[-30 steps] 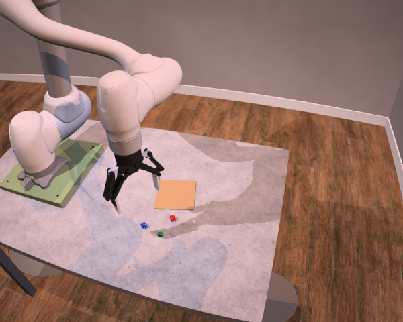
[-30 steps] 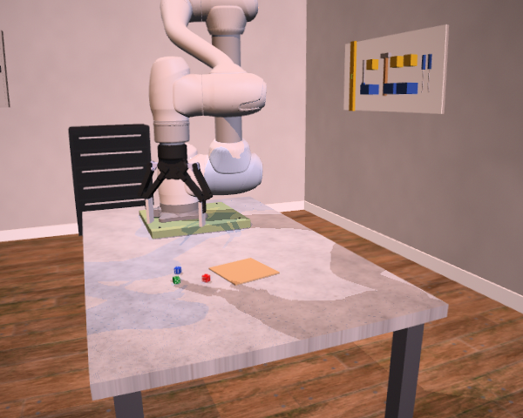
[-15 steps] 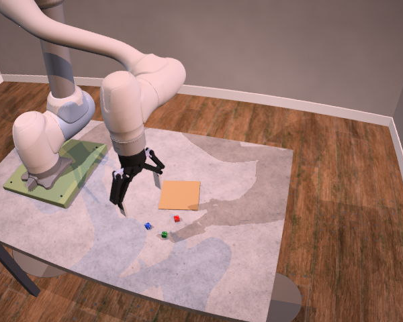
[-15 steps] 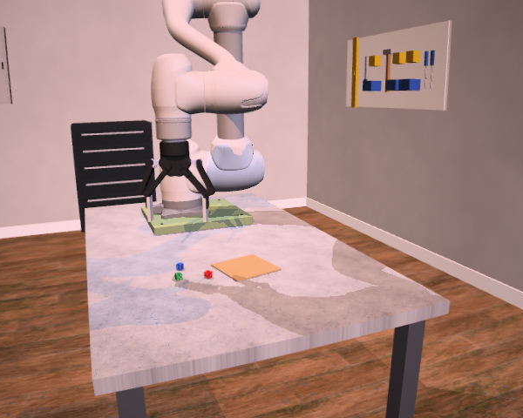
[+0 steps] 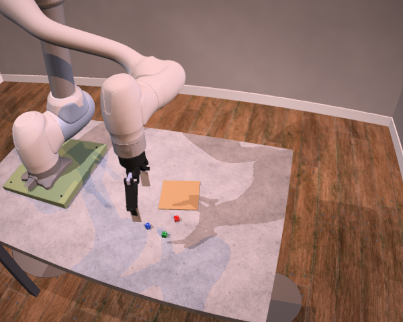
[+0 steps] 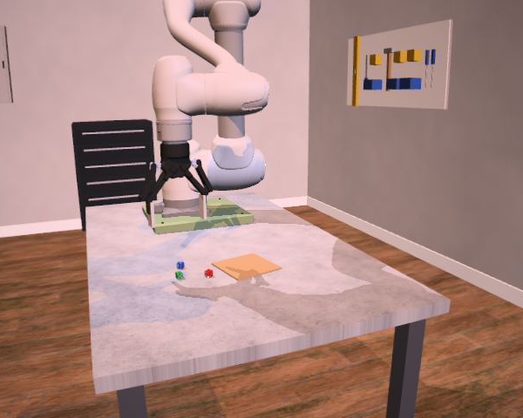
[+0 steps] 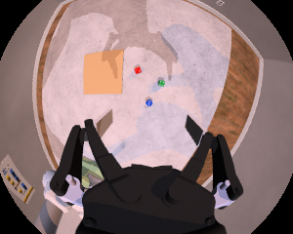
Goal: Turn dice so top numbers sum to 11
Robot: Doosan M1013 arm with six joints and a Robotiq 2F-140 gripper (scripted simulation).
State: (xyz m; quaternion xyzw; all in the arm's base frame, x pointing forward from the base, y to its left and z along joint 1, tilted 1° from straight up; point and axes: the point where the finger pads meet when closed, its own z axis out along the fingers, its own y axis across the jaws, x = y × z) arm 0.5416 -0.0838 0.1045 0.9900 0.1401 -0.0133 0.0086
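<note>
My hand is 130 mm above the blue die. Also, from my hand: red die: 80 mm ahead, 60 mm to the left, 130 mm below; then orange mat: 40 mm ahead, 170 mm to the left, 140 mm below; then green die: 70 mm ahead, 10 mm to the right, 130 mm below.
</note>
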